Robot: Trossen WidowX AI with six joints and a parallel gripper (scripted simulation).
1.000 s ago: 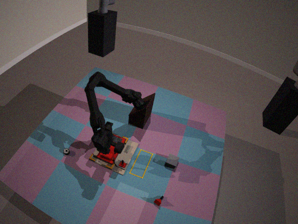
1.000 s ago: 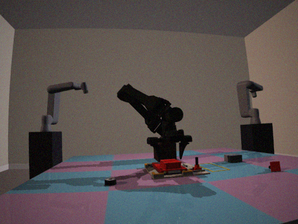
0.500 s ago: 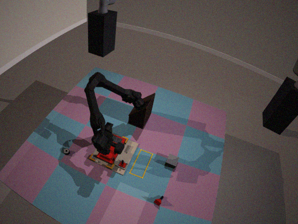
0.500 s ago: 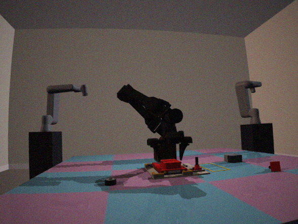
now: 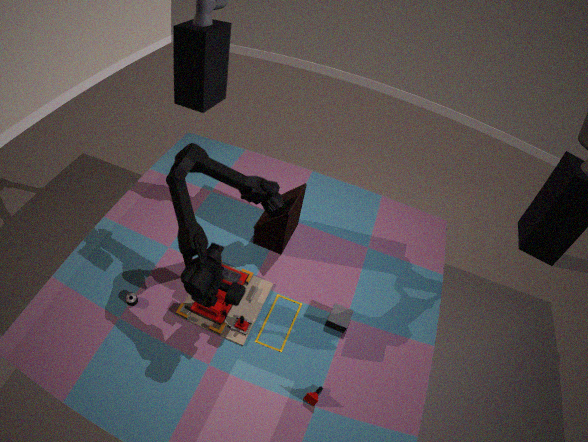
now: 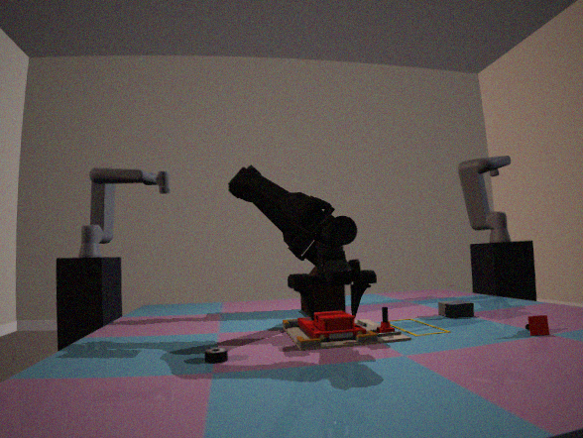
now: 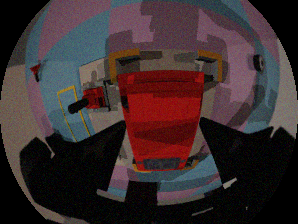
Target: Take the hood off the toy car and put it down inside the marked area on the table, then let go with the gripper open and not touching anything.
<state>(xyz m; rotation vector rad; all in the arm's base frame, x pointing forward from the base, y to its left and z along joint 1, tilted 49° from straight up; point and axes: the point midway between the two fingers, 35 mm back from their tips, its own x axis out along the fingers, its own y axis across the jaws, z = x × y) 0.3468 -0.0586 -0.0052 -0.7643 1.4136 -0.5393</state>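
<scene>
The red hood is right at my gripper tip. The rest, counted from my gripper tip: flat base plate 30 mm behind, 10 mm to the left, 30 mm below; then black wheel 140 mm ahead, 230 mm to the right, 30 mm below.
</scene>
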